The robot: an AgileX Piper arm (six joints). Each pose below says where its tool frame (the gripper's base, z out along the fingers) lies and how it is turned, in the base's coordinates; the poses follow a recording.
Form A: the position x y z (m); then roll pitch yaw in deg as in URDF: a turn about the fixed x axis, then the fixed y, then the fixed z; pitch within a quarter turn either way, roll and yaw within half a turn.
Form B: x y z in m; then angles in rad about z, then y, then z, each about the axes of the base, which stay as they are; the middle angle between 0 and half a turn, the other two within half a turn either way. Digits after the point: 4 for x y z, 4 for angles.
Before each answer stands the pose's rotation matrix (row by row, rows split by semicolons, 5 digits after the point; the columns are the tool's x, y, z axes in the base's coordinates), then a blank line. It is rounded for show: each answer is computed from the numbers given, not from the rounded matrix.
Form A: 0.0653, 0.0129, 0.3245, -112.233, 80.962, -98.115
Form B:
-0.02217 -0.24554 0.96913; -0.15552 0.95842 0.23927; -0.98758 -0.14541 -0.05944

0.0653, 0.0129, 0.3245, -0.1462, 1.6303, 0.2420
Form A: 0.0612, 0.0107, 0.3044, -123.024, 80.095, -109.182
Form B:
-0.05652 -0.24335 0.96829; -0.16246 0.95916 0.23157; -0.98509 -0.14422 -0.09375

0.0612, 0.0107, 0.3044, -0.1454, 1.6647, 0.2347
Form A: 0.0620, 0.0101, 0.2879, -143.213, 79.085, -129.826
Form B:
-0.12127 -0.23847 0.96355; -0.14542 0.96451 0.22040; -0.98191 -0.11339 -0.15165

0.0620, 0.0101, 0.2879, -0.1150, 1.7230, 0.2249
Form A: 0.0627, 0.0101, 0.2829, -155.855, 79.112, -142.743
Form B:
-0.15034 -0.23272 0.96085; -0.11435 0.96947 0.21691; -0.98200 -0.07726 -0.17236

0.0627, 0.0101, 0.2829, -0.0785, 1.7440, 0.2220
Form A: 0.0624, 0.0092, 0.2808, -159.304, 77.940, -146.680
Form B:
-0.17459 -0.22507 0.95857; -0.11477 0.97154 0.20721; -0.97793 -0.07384 -0.19545

0.0624, 0.0092, 0.2808, -0.0754, 1.7675, 0.2129
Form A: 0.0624, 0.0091, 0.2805, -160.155, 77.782, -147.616
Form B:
-0.17872 -0.22360 0.95816; -0.11335 0.97203 0.20569; -0.97735 -0.07184 -0.19906

0.0624, 0.0091, 0.2805, -0.0734, 1.7712, 0.2115
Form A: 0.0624, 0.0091, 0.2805, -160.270, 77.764, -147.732
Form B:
-0.17921 -0.22357 0.95807; -0.11315 0.97206 0.20567; -0.97728 -0.07155 -0.19950

0.0624, 0.0091, 0.2805, -0.0731, 1.7716, 0.2115
